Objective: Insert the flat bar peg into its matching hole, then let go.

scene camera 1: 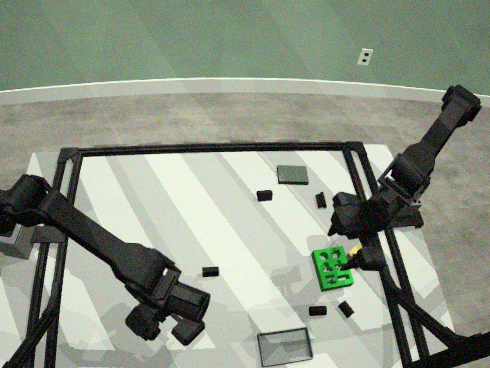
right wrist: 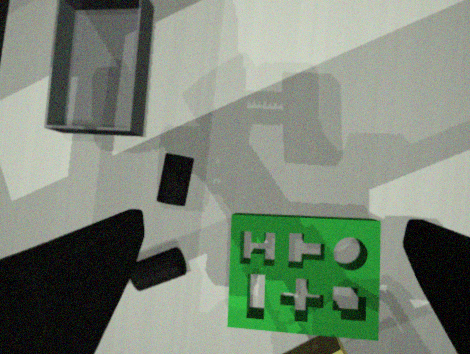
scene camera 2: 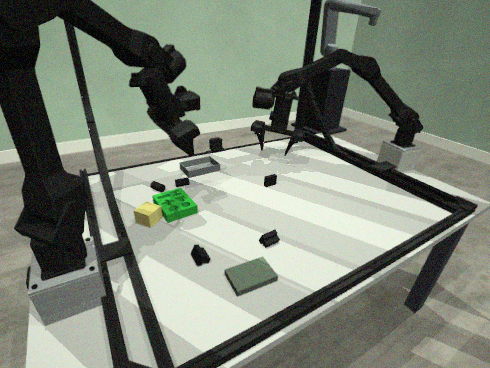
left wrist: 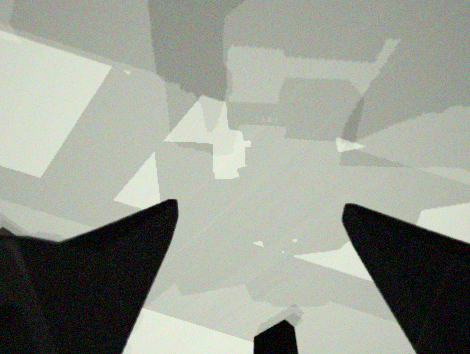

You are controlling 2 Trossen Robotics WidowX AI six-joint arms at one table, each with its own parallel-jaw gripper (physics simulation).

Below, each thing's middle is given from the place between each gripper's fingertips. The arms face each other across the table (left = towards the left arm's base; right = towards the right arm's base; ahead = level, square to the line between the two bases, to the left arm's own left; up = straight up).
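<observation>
The green hole block [scene camera 1: 334, 273] is 150 mm below my right hand, 20 mm ahead of it and 50 mm to the right of it. Counted from that same right hand, the grey flat plate [scene camera 2: 246, 277] is 330 mm ahead, 10 mm to the right and 160 mm below.
Relative to the green hole block, my left hand is 8 cm short of it, 42 cm to the left of it and 4 cm above it. The grey flat plate is 40 cm ahead of my left hand, 39 cm to the right of it and 4 cm below it.
</observation>
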